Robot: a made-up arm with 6 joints.
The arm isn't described. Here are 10 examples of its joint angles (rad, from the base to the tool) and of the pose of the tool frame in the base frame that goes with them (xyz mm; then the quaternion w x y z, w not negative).
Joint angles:
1: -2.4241 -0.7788 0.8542 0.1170 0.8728 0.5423
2: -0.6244 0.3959 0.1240 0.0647 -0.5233 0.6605
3: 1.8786 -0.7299 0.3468 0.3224 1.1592 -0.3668
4: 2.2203 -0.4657 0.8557 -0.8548 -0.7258 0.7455
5: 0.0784 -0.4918 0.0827 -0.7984 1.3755 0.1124
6: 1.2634 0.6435 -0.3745 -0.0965 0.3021 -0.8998
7: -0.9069 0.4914 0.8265 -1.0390 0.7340 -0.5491
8: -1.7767 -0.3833 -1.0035 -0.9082 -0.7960 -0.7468
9: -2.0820 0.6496 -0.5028 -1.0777 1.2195 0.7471
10: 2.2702 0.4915 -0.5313 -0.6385 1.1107 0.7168
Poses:
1: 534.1 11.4 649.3 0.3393 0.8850 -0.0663 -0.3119
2: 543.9 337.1 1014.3 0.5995 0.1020 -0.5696 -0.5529
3: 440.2 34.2 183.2 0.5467 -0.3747 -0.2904 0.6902
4: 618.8 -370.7 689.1 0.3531 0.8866 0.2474 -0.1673
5: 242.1 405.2 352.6 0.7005 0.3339 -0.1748 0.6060
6: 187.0 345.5 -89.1 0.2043 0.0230 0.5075 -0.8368
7: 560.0 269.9 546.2 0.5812 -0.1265 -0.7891 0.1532
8: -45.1 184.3 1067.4 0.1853 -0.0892 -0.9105 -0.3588
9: 148.2 75.6 775.7 0.4953 0.3514 -0.7842 0.1272
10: 71.1 -184.8 205.3 0.2293 -0.5064 0.5008 0.6634
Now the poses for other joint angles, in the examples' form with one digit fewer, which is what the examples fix.
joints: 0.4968 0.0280 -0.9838 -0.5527 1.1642 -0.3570
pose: -41 342 267 0.167 0.453 -0.252 0.839
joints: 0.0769 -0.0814 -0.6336 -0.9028 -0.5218 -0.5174
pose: 177 669 86 0.105 -0.304 -0.773 0.546
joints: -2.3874 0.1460 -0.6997 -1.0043 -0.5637 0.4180
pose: 197 -81 1100 0.400 0.271 -0.616 -0.623
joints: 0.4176 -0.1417 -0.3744 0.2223 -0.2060 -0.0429
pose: 333 750 355 0.648 -0.160 -0.712 0.216
